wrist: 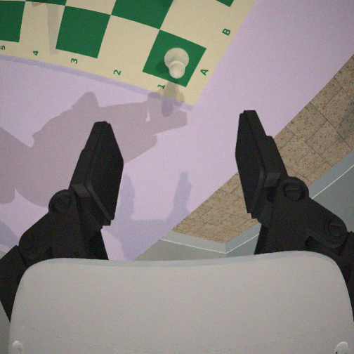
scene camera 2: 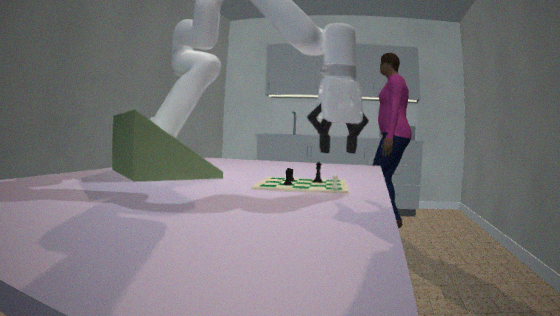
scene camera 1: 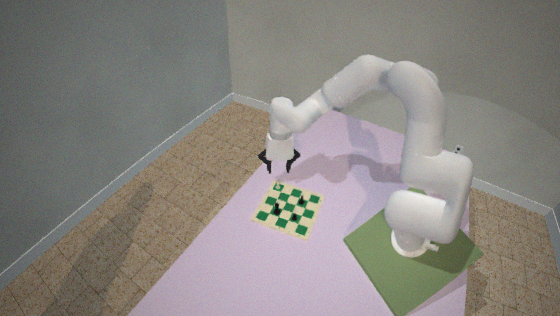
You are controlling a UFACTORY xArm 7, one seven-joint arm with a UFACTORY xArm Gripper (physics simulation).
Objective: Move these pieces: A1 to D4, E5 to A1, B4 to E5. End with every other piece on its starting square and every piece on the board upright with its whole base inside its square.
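Places are measured from the arm's base along level axes (x left, y ahead, z down), in millimetres.
Pixels of known places: gripper, fingertip midpoint: [scene camera 2: 338,152] [scene camera 1: 278,170]; arm's base, origin of the base link: [scene camera 2: 159,137] [scene camera 1: 410,238].
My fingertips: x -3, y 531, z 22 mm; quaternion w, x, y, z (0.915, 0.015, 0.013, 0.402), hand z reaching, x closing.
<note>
Ahead of a thing's pixels: the offset from my fingertips to its top centre. Level surfaces: height alone.
My gripper [scene camera 1: 279,172] [scene camera 2: 338,151] [wrist: 175,136] is open and empty, raised above the A1 corner of the green-and-cream board [scene camera 1: 308,237] [scene camera 2: 345,190] [wrist: 199,95]. A white piece {dz +50, dx +11, dy -7 mm} [scene camera 1: 278,186] [scene camera 2: 335,183] [wrist: 176,62] stands upright on A1, its base inside the green square, apart from the fingers. A black piece {dz +42, dx +18, dy -125 mm} [scene camera 1: 301,201] [scene camera 2: 289,176] stands on B4. A small black piece {dz +50, dx +96, dy -145 mm} [scene camera 1: 294,217] stands on D4; it cannot be made out separately in scene camera 2. A tall black piece {dz +29, dx +111, dy -77 mm} [scene camera 1: 277,209] [scene camera 2: 318,173] stands on D2. E5 shows bare in scene camera 1.
The board lies on a lilac table {dz +88 mm} [scene camera 1: 215,270] [scene camera 2: 225,250], whose edge runs close beyond the A1 corner. The arm's base stands by a green wedge [scene camera 1: 380,272] [scene camera 2: 155,155]. A person in a pink top [scene camera 2: 396,105] stands beyond the table.
</note>
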